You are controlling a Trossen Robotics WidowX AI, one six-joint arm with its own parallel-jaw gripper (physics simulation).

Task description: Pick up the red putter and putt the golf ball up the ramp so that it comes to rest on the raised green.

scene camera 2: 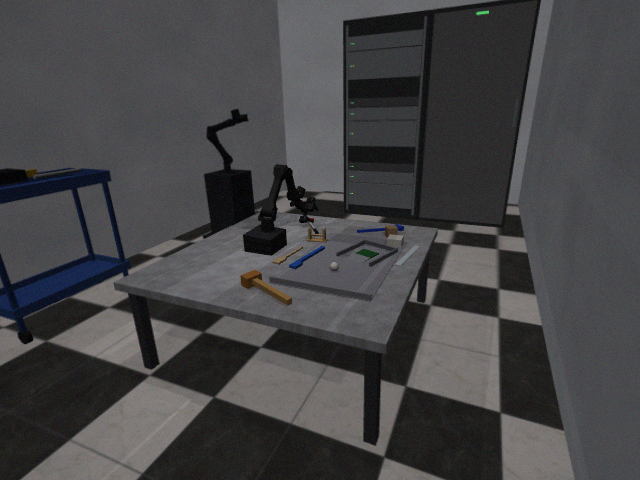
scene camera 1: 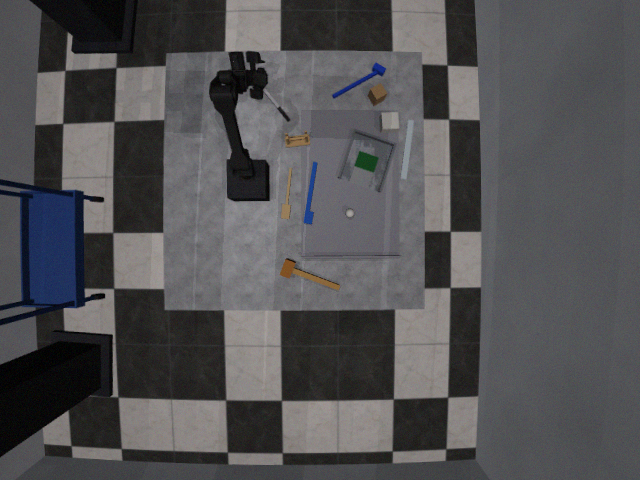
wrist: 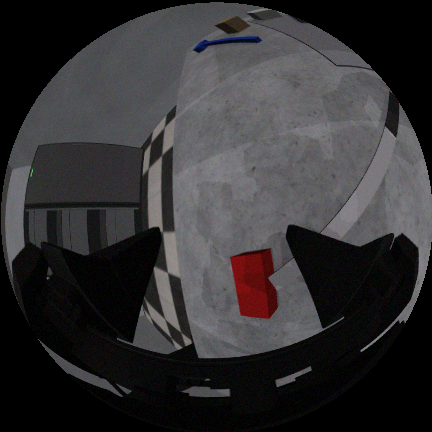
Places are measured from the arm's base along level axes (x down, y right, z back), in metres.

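Pixels of known places: gripper, fingertip midpoint: [scene camera 2: 315, 216] [wrist: 225, 232]; arm's base, origin of the base link: [scene camera 2: 267, 230] [scene camera 1: 247, 173].
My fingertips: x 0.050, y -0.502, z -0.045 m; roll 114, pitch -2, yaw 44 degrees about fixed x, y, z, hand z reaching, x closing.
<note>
For each thing: its top centre in the pictures, then the offset to it from my fingertips.
- putter, middle of its top: [wrist: 361, 178] [scene camera 1: 270, 94] [scene camera 2: 313, 223] dx +0.024, dy +0.093, dz -0.029 m
- white golf ball, middle of its top: [scene camera 1: 350, 212] [scene camera 2: 334, 262] dx +0.003, dy +0.653, dz -0.435 m
- grey platform, middle of its top: [scene camera 2: 317, 284] [scene camera 1: 351, 257] dx +0.021, dy +0.864, dz -0.452 m
- blue club, middle of its top: [scene camera 1: 312, 192] [scene camera 2: 309, 255] dx +0.032, dy +0.563, dz -0.251 m
- wooden paddle, middle of its top: [scene camera 1: 287, 193] [scene camera 2: 289, 253] dx +0.039, dy +0.568, dz -0.131 m
- mallet, middle of its top: [scene camera 2: 267, 282] [scene camera 1: 311, 278] dx -0.003, dy +0.969, dz -0.263 m
- blue hammer, middle of its top: [wrist: 214, 39] [scene camera 1: 358, 79] [scene camera 2: 380, 226] dx +0.023, dy -0.006, dz -0.452 m
- brown block, middle of its top: [scene camera 1: 378, 91] [scene camera 2: 391, 226] dx -0.011, dy +0.071, dz -0.546 m
- white block, middle of its top: [scene camera 1: 390, 120] [scene camera 2: 395, 237] dx +0.001, dy +0.204, dz -0.609 m
- pale strip, middle of its top: [scene camera 2: 408, 254] [scene camera 1: 407, 149] dx +0.046, dy +0.321, dz -0.711 m
The putter [scene camera 1: 273, 102] [scene camera 2: 312, 225] [wrist: 360, 192] lies on the table with a red head, pale shaft and dark grip. Its head is hidden under the arm in scene camera 1. My gripper [scene camera 1: 261, 76] [wrist: 225, 232] is open and empty above the head end. In the wrist view the red head shows between the fingers, nearer the right one, which partly hides the shaft. The white golf ball [scene camera 1: 349, 212] [scene camera 2: 334, 266] rests on the grey platform [scene camera 1: 336, 240] [scene camera 2: 320, 282]. The green [scene camera 1: 366, 161] [scene camera 2: 367, 253] lies between dark low walls, beyond the ball.
A wooden stand [scene camera 1: 297, 140] [scene camera 2: 316, 238] is near the putter's grip. A blue club [scene camera 1: 311, 191] and a wooden paddle [scene camera 1: 288, 196] lie beside the base. A mallet [scene camera 1: 316, 279], blue hammer [scene camera 1: 356, 83], brown block [scene camera 1: 377, 95], white block [scene camera 1: 389, 121] and pale strip [scene camera 1: 407, 149] lie around the platform.
</note>
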